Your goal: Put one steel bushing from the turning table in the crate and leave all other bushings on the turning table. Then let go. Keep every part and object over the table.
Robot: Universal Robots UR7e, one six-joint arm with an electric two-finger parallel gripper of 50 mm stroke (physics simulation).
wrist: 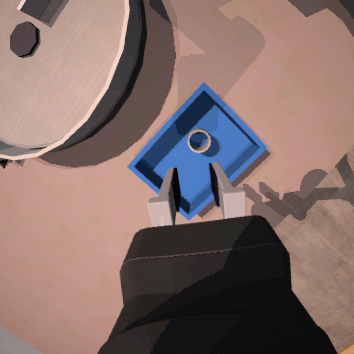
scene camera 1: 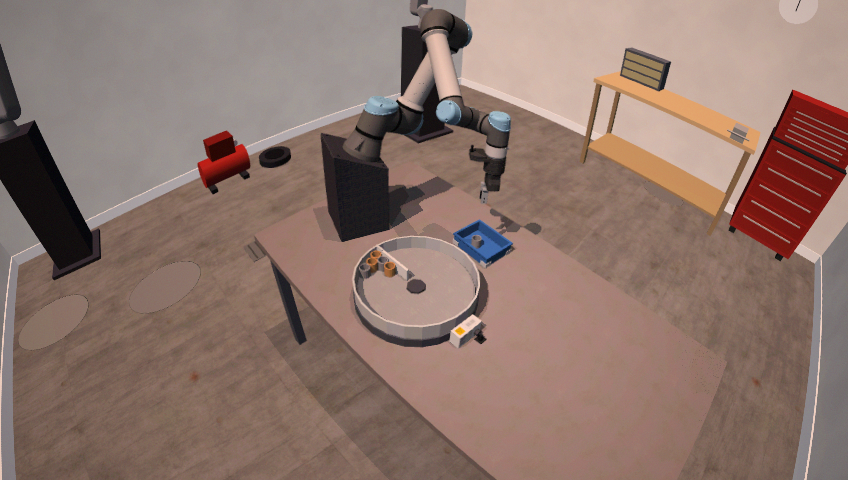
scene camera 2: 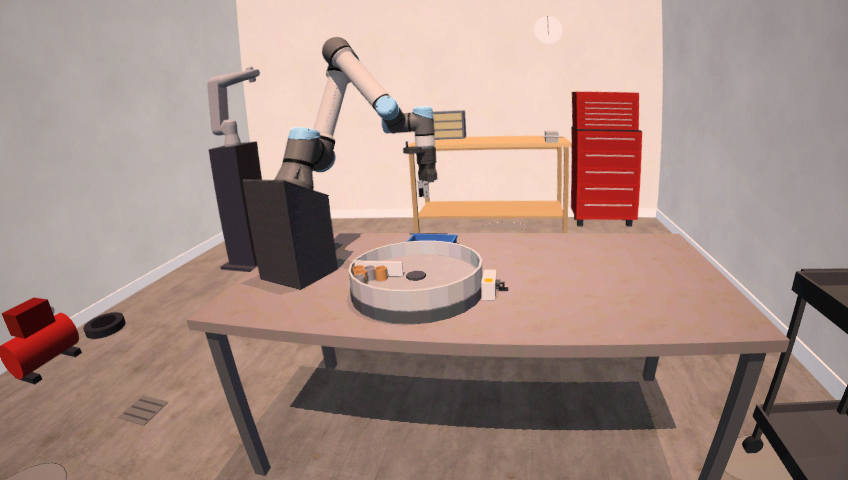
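Pixels of known places: gripper, fingertip midpoint: (wrist: 194, 177) (scene camera 1: 482, 200) (scene camera 2: 423, 197); arm's base at its link origin: (scene camera 1: 360, 152) (scene camera 2: 292, 188).
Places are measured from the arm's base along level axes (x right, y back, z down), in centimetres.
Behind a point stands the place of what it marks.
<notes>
A grey steel bushing (scene camera 1: 476, 242) @(x -24.8, y -42.0, z 29.1 cm) (wrist: 189, 140) @(x -24.9, y -41.8, z 28.4 cm) stands upright inside the blue crate (scene camera 1: 492, 241) @(x -33.3, y -43.1, z 32.2 cm) (scene camera 2: 432, 237) @(x -34.0, y -41.7, z 28.9 cm) (wrist: 227, 125) @(x -28.4, y -35.3, z 32.2 cm). My gripper (scene camera 1: 483, 199) @(x -25.5, y -41.7, z 9.8 cm) (scene camera 2: 423, 195) @(x -25.5, y -41.7, z 9.8 cm) (wrist: 194, 177) @(x -25.5, y -41.7, z 9.8 cm) is open and empty, high above the crate, apart from the bushing. On the turning table (scene camera 1: 440, 303) @(x 7.7, y -58.4, z 27.4 cm) (scene camera 2: 416, 299) @(x 29.5, y -54.0, z 25.3 cm) (wrist: 75, 75) @(x -3.6, y -46.4, z 27.4 cm), two grey bushings (scene camera 1: 364, 271) @(x 21.1, y -34.2, z 24.0 cm) (scene camera 1: 382, 262) @(x 12.3, y -32.1, z 26.3 cm) stand grouped with three copper-coloured bushings (scene camera 1: 376, 255) @(x 12.3, y -28.3, z 25.7 cm) (scene camera 1: 371, 264) @(x 17.4, y -33.0, z 23.6 cm) (scene camera 1: 389, 271) @(x 13.8, y -38.6, z 24.6 cm), against one side of the divider. In the scene camera 2 view the crate's inside is hidden behind the turning table's wall.
The white divider (scene camera 1: 393, 262) (scene camera 2: 392, 269) reaches from the turning table's wall towards its dark hub (scene camera 1: 415, 286) @(x 9.9, y -48.0, z 26.6 cm) (scene camera 2: 415, 275) @(x 10.3, y -47.9, z 26.6 cm) (wrist: 24, 39) @(x 8.8, y -47.6, z 26.6 cm). A white box (scene camera 1: 465, 331) @(x 9.4, y -72.5, z 26.9 cm) (scene camera 2: 489, 285) @(x 12.6, y -71.8, z 27.7 cm) stands at the turning table's outer side. The arm's dark pedestal (scene camera 1: 360, 196) @(x 6.3, y -9.2, z 13.1 cm) (scene camera 2: 291, 237) @(x 15.1, y -6.8, z 13.4 cm) stands behind.
</notes>
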